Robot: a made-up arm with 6 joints.
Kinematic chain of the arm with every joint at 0, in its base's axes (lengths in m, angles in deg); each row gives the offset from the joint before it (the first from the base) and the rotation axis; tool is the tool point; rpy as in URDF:
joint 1: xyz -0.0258 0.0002 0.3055 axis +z
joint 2: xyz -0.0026 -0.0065 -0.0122 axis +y
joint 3: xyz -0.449 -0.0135 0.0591 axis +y
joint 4: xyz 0.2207 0.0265 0.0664 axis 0.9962 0 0.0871
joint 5: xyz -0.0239 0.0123 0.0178 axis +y
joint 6: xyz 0.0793 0.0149 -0.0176 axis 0.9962 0 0.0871
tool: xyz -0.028 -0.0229 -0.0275 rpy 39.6 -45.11 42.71
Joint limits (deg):
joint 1: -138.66..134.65
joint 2: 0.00..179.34
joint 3: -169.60..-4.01
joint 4: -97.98..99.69
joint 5: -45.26..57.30
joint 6: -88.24..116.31
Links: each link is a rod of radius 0.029 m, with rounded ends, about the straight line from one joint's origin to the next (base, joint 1, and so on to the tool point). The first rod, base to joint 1, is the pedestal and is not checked.
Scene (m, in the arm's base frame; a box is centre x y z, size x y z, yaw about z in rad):
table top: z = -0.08
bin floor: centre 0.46 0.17 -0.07 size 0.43 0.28 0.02 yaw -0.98
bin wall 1: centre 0.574 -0 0.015 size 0.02 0.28 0.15 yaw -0.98
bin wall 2: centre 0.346 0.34 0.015 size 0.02 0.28 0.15 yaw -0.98
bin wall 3: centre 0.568 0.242 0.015 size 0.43 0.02 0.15 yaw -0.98
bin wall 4: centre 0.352 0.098 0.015 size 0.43 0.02 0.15 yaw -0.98
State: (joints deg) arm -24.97 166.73 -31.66 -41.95 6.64 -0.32
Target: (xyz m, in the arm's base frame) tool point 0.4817 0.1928 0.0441
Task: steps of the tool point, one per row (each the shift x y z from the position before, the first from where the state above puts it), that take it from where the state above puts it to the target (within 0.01 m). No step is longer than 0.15 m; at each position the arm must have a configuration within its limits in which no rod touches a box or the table.
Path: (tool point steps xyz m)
1: 0.0955 0.0375 0.0378
2: 0.0878 0.0676 0.0770
3: 0.0419 0.1067 -0.0212
4: 0.0118 0.1217 -0.0184
5: 0.0067 0.0025 -0.0847
6: -0.0067 -0.0025 -0.0862

